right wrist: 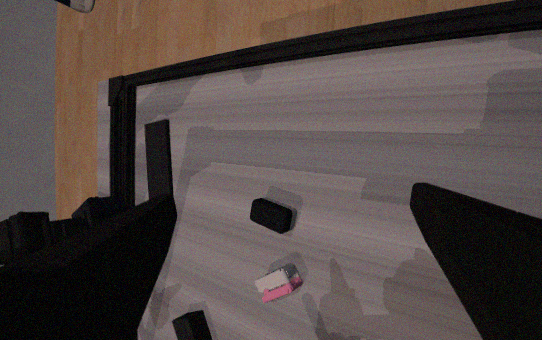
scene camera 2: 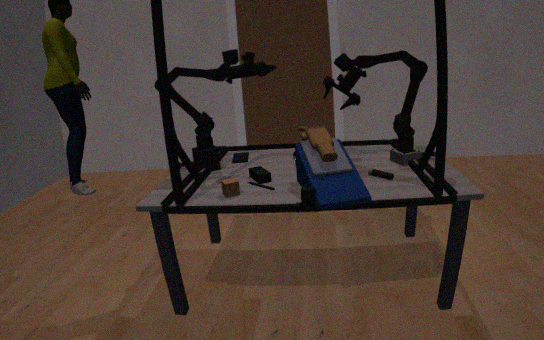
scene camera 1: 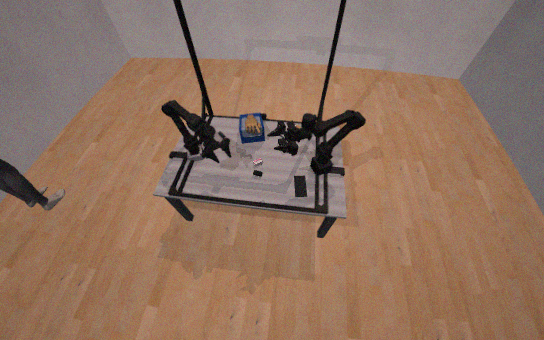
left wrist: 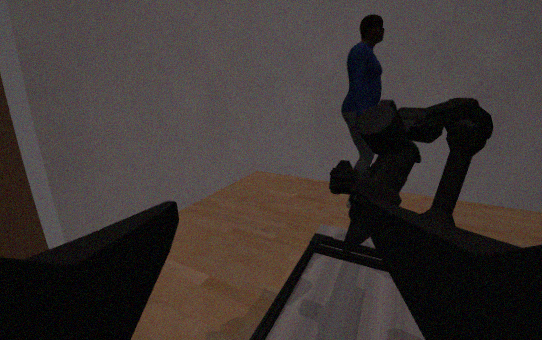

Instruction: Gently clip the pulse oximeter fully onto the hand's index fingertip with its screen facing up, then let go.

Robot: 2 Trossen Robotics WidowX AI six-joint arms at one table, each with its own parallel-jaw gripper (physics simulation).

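Places are measured from the left arm's base along level axes (x ahead, y left, z up), in metres.
Pixels of known places: left gripper, fingertip midpoint: (scene camera 2: 272,66) (scene camera 1: 270,142) (left wrist: 272,209); right gripper, fingertip midpoint: (right wrist: 293,200) (scene camera 2: 332,104) (scene camera 1: 224,160) (left wrist: 345,252); left arm's base, link origin: (right wrist: 83,230) (scene camera 2: 204,148) (scene camera 1: 322,160); right arm's base, link origin: (scene camera 2: 405,150) (scene camera 1: 194,151).
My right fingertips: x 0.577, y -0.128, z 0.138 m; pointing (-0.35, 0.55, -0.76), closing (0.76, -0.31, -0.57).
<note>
Ahead of a thing's pixels: the offset from my right fingertips to its top centre.
The pulse oximeter @[dx -0.206, dy -0.071, dz -0.201 m] (scene camera 1: 257,161) (right wrist: 276,285), white and pink with a dark end, lies on the table; it does not show in scene camera 2. The tan hand (scene camera 1: 253,126) (scene camera 2: 319,138) rests on a grey pad on the sloped blue block (scene camera 1: 241,132) (scene camera 2: 332,189), fingers toward the oximeter's side of the table. My right gripper (scene camera 1: 224,159) (scene camera 2: 333,103) (right wrist: 293,200) is open and empty, pointing down above the table; the oximeter shows below, between its fingers in the right wrist view. My left gripper (scene camera 1: 272,141) (scene camera 2: 274,67) (left wrist: 272,209) is open and empty, held level, high above the table.
A small black block @[dx -0.174, dy +0.015, dz -0.200 m] (scene camera 1: 257,173) (right wrist: 271,215) lies beside the oximeter. A flat dark panel @[dx -0.396, dy +0.196, dz -0.225 m] (scene camera 1: 300,186) (scene camera 2: 240,157) (right wrist: 159,160) lies farther off. A wooden cube @[dx -0.576, dy -0.239, dz -0.183 m] (scene camera 2: 230,187), a black box @[dx -0.429, dy -0.144, dz -0.198 m] (scene camera 2: 260,174), a pen @[dx -0.460, dy -0.224, dz -0.223 m] (scene camera 2: 261,185) and a dark cylinder @[dx -0.043, dy -0.401, dz -0.205 m] (scene camera 2: 381,174) flank the blue block.
</note>
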